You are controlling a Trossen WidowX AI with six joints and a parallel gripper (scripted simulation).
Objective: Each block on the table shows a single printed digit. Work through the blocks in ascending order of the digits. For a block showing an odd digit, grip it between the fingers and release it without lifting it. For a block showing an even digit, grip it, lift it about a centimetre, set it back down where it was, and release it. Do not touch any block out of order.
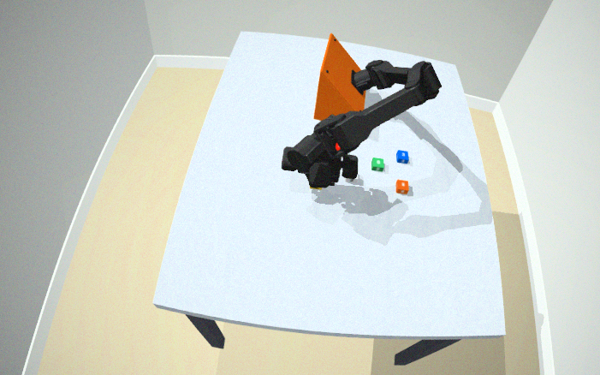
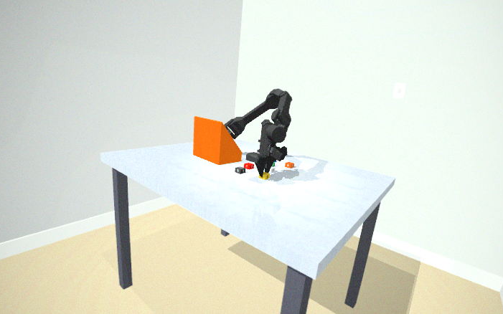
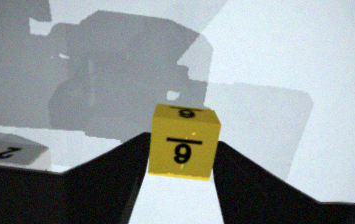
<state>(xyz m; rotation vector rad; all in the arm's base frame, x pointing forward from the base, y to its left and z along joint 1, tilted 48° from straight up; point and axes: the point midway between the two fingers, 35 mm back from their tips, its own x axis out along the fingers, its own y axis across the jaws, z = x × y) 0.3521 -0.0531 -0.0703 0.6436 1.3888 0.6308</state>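
The red block is 130 mm behind my gripper tip and 50 mm to the left of it. Round my gripper tip: yellow block (right at my gripper tip); then white block (40 mm behind, 90 mm to the left); then black block (100 mm behind, 30 mm to the right).
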